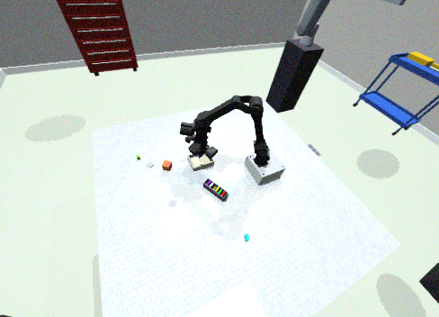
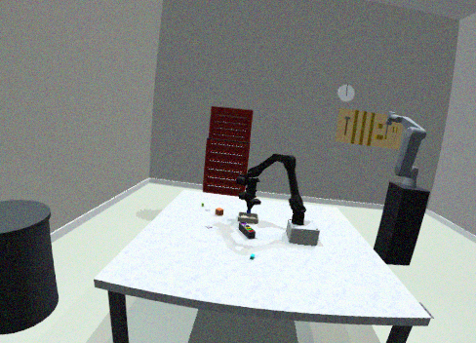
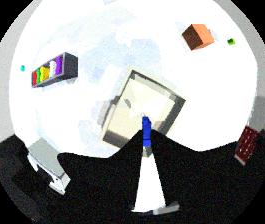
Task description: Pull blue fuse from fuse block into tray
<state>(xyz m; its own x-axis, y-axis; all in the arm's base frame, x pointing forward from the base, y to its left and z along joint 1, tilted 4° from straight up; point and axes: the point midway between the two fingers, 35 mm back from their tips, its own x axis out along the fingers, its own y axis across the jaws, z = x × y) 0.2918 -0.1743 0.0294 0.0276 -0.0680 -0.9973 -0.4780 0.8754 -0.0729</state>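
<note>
Now: gripper tip 1 cm above the blue fuse. Also, from my gripper tip: small green piece (33 cm ahead, 14 cm to the right, 5 cm below); then orange cube (19 cm ahead, 4 cm below, 2 cm to the right); then cream tray (6 cm below).
</note>
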